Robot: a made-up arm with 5 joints.
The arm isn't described. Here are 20 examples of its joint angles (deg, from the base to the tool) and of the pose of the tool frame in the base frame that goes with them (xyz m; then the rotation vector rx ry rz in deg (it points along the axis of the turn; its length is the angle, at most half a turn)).
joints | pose
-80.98 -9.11 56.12 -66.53 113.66 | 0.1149 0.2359 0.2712 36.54 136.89 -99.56
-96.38 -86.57 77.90 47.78 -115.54 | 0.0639 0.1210 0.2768 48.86 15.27 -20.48
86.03 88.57 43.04 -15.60 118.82 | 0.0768 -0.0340 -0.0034 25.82 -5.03 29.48
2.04 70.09 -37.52 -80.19 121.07 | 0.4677 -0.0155 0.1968 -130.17 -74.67 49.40
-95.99 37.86 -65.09 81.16 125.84 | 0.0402 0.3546 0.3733 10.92 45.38 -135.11
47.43 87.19 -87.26 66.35 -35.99 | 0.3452 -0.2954 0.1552 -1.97 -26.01 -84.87
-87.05 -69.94 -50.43 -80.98 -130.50 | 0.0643 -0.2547 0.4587 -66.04 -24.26 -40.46
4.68 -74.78 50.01 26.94 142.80 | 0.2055 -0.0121 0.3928 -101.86 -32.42 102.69
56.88 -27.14 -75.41 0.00 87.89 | 0.0393 0.0533 0.6278 158.62 54.65 4.50
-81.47 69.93 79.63 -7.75 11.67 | 0.0738 -0.0241 0.1082 -33.88 46.13 83.58
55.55 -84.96 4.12 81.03 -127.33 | 0.0584 0.0229 0.4735 -75.30 98.91 124.57
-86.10 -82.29 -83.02 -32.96 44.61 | 0.0532 -0.3549 0.3122 -32.68 80.32 107.77
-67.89 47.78 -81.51 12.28 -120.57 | 0.2203 0.3515 0.4407 114.03 11.23 -36.34
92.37 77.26 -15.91 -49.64 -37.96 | 0.0602 -0.3439 0.0525 -41.63 -86.07 -107.76
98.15 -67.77 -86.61 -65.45 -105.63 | 0.1190 0.3115 0.3612 6.05 -67.34 140.56
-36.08 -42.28 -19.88 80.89 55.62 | 0.1578 0.0578 0.5220 -11.36 -77.19 76.23
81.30 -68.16 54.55 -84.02 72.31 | 0.0872 -0.0838 0.4356 166.85 43.43 -1.18
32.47 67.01 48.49 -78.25 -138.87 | 0.2074 -0.0854 0.0439 63.34 -45.02 -156.51
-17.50 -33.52 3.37 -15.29 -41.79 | 0.2537 0.0545 0.5240 70.19 -116.63 -13.06
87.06 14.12 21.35 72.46 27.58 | 0.0871 -0.2465 0.2055 15.60 10.55 -61.74
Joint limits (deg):
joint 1: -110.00..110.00
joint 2: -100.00..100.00
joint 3: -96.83..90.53
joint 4: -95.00..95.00
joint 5: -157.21..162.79
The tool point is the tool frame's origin. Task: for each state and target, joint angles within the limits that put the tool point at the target. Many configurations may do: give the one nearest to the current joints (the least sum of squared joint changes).
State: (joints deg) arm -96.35 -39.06 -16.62 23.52 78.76
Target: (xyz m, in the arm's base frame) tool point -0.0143 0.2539 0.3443
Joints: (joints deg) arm -109.88 -15.32 19.30 32.90 78.76
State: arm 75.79 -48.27 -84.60 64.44 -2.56
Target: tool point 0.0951 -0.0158 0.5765
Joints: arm 35.99 -33.50 -59.25 85.87 -2.56
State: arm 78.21 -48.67 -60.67 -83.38 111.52
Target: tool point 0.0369 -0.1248 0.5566
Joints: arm 106.70 -15.66 -23.16 -95.00 111.52
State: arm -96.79 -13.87 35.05 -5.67 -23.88
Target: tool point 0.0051 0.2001 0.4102
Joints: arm -109.89 -40.95 34.99 -6.29 -23.88
